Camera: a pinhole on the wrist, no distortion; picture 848 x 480 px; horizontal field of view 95.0 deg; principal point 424.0 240.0 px. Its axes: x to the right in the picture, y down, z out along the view. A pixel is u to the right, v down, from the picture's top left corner.
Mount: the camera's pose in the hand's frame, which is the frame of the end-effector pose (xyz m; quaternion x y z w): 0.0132 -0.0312 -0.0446 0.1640 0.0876 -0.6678 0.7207
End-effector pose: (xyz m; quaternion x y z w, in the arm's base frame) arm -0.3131 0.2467 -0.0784 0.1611 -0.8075 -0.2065 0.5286
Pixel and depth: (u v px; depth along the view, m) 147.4 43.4 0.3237
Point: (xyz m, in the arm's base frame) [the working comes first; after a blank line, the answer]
In the camera's frame: -0.2304 -0.1638 0.3237

-0.5290 0.4468 -0.3184
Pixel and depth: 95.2 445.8 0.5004
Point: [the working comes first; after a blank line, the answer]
In the camera's frame: -0.4235 0.2651 0.5004

-0.9469 0.4275 -0.0402
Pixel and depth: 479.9 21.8 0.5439
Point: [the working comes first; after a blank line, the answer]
In the camera's frame: 0.0783 -0.3055 0.5439

-0.5368 0.2008 -0.6398
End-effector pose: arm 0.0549 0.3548 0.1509 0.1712 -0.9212 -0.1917 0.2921
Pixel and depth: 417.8 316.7 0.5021
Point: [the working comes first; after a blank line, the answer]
In the camera's frame: -0.0080 0.0991 0.5021

-0.2188 0.2682 -0.2381
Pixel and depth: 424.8 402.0 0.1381
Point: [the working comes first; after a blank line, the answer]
In the camera's frame: 0.0003 0.0576 0.1381

-0.0285 0.2862 0.0745
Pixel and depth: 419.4 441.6 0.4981
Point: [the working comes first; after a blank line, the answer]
In the camera's frame: -0.0059 0.2585 0.4981

-0.3514 0.2111 -0.1706
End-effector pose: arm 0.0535 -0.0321 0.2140 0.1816 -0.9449 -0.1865 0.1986
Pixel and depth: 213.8 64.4 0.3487
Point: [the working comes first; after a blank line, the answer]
In the camera's frame: -0.1887 -0.1576 0.3487

0.0703 0.1513 -0.1176
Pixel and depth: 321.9 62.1 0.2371
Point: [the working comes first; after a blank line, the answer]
In the camera's frame: -0.0623 -0.1086 0.2371

0.0931 0.0165 -0.0074
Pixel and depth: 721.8 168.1 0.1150
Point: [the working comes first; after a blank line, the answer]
In the camera's frame: 0.0881 -0.0213 0.1150

0.0911 -0.1538 0.1198
